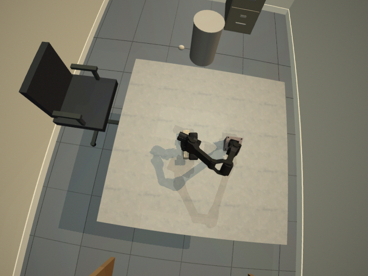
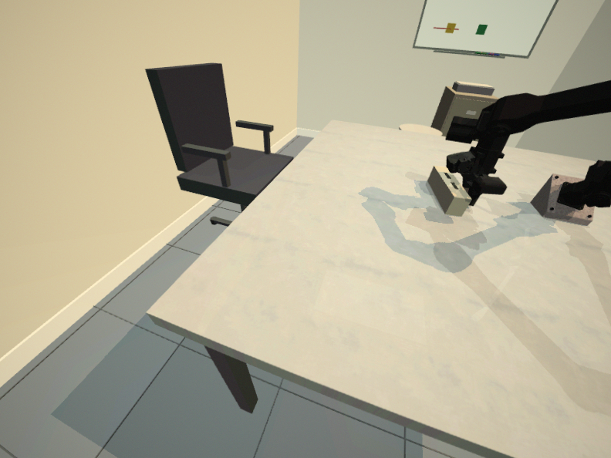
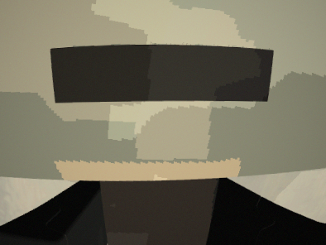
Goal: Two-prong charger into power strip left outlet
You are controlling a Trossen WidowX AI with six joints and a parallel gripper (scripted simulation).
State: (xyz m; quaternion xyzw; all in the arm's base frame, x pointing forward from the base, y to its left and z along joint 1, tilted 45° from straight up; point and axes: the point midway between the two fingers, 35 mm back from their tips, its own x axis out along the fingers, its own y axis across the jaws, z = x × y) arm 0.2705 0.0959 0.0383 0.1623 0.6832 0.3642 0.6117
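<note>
The two-prong charger lies 20 mm ahead of my gripper tip and 10 mm above it.
</note>
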